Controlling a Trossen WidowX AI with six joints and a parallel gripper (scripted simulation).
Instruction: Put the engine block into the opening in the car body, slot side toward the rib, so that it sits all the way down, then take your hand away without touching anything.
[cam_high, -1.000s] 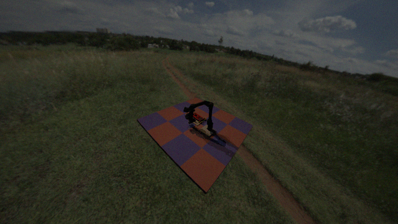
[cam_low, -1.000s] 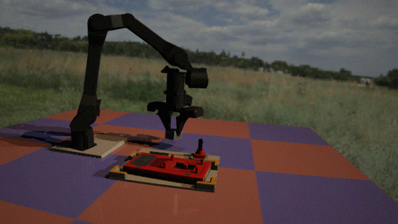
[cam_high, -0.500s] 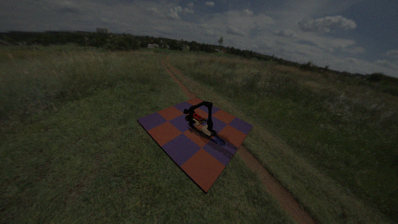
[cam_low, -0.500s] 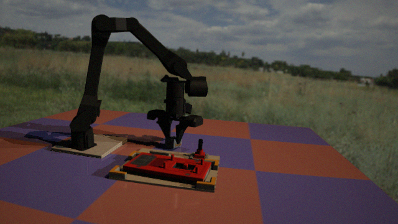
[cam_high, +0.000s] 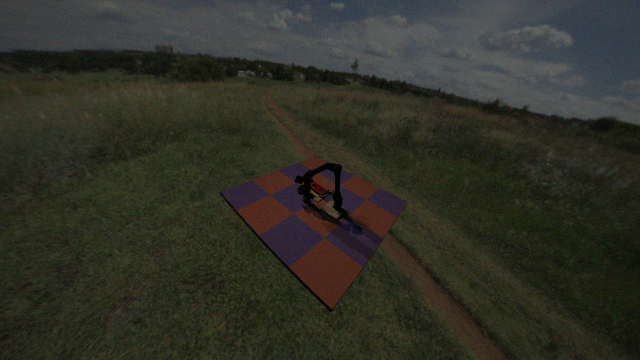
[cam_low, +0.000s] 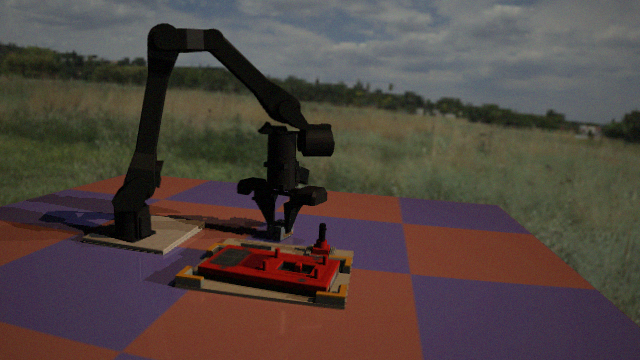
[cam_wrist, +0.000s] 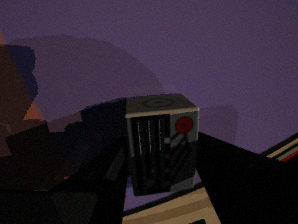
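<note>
The engine block lies right at my gripper tip. The rest, counted from my gripper tip: black lever post 12 cm ahead, 6 cm to the right, 2 cm above; tan fixture plate 8 cm ahead, 17 cm to the right.
</note>
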